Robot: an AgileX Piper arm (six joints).
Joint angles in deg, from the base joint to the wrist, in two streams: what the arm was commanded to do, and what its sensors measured. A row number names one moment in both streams.
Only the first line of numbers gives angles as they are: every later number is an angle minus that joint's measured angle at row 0.
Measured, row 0: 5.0 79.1 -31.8 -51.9 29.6 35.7
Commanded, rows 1 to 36: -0.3 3.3 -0.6 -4.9 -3.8 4.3; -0.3 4.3 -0.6 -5.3 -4.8 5.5; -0.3 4.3 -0.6 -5.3 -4.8 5.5; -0.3 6.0 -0.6 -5.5 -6.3 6.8; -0.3 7.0 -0.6 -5.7 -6.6 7.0; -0.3 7.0 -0.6 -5.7 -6.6 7.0; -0.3 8.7 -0.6 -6.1 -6.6 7.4; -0.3 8.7 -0.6 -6.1 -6.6 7.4; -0.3 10.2 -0.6 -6.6 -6.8 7.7; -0.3 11.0 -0.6 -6.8 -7.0 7.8; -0.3 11.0 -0.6 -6.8 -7.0 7.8; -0.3 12.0 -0.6 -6.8 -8.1 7.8; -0.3 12.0 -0.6 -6.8 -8.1 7.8; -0.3 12.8 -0.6 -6.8 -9.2 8.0; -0.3 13.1 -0.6 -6.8 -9.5 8.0; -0.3 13.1 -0.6 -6.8 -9.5 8.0; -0.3 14.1 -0.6 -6.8 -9.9 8.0; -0.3 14.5 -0.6 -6.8 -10.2 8.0; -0.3 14.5 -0.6 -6.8 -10.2 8.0; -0.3 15.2 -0.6 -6.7 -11.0 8.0; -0.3 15.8 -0.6 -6.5 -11.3 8.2; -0.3 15.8 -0.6 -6.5 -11.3 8.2; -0.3 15.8 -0.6 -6.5 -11.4 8.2; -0.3 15.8 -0.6 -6.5 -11.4 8.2; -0.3 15.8 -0.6 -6.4 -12.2 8.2; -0.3 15.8 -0.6 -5.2 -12.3 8.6; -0.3 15.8 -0.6 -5.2 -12.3 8.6; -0.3 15.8 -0.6 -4.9 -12.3 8.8; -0.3 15.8 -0.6 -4.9 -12.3 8.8; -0.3 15.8 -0.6 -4.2 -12.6 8.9; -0.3 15.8 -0.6 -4.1 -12.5 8.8; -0.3 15.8 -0.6 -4.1 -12.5 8.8; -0.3 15.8 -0.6 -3.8 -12.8 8.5; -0.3 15.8 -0.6 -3.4 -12.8 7.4; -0.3 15.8 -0.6 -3.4 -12.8 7.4; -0.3 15.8 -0.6 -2.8 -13.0 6.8
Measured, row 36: 0.0 16.1 -0.3 -3.4 -12.5 8.1
